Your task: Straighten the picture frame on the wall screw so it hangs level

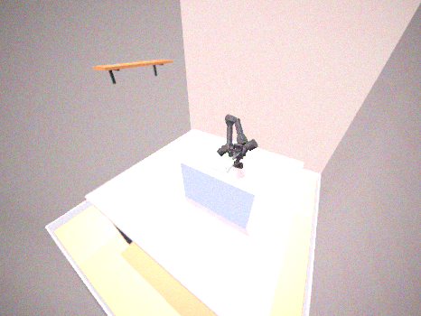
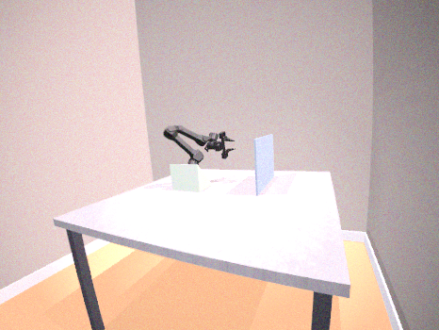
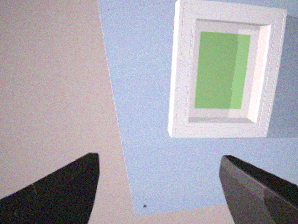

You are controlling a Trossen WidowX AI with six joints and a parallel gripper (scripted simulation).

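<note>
The picture frame is 200 mm ahead of my gripper tip, 90 mm below it and 20 mm to the right of it. Round my gripper tip: light blue wall panel 200 mm ahead, 110 mm below, 30 mm to the right.
</note>
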